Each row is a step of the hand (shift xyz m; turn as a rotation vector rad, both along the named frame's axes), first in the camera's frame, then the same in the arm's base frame.
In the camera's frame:
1: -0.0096 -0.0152 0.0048 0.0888 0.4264 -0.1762
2: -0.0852 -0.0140 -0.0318 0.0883 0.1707 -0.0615
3: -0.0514 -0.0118 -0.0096 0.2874 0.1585 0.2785
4: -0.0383 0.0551 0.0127 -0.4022 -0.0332 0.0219
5: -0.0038 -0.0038 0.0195 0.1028 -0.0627 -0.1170
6: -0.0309 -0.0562 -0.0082 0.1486 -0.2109 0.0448
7: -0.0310 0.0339 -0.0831 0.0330 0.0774 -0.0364
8: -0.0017 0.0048 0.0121 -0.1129 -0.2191 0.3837
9: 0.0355 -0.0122 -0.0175 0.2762 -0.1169 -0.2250
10: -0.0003 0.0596 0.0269 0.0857 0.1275 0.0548
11: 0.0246 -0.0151 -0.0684 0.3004 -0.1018 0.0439
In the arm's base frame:
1: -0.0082 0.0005 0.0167 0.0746 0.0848 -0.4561
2: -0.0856 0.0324 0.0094 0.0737 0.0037 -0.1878
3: -0.0466 0.0226 0.0139 0.4282 0.0393 -0.0192
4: -0.0040 0.0620 -0.0283 -0.2864 0.2591 0.1191
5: 0.0084 0.0104 0.0151 -0.0172 -0.1623 -0.0396
6: -0.0435 -0.0146 0.0456 0.0756 -0.1910 0.1624
7: -0.0651 -0.0034 -0.0691 0.0230 0.0020 -0.0887
8: 0.0078 0.0099 0.0036 0.0976 0.1510 0.4191
9: 0.0112 -0.0391 -0.0077 0.0248 -0.3619 -0.0947
10: 0.0337 0.0466 -0.0311 0.1327 0.0413 -0.0853
11: -0.0296 -0.0596 -0.0330 0.2158 -0.2320 0.0458

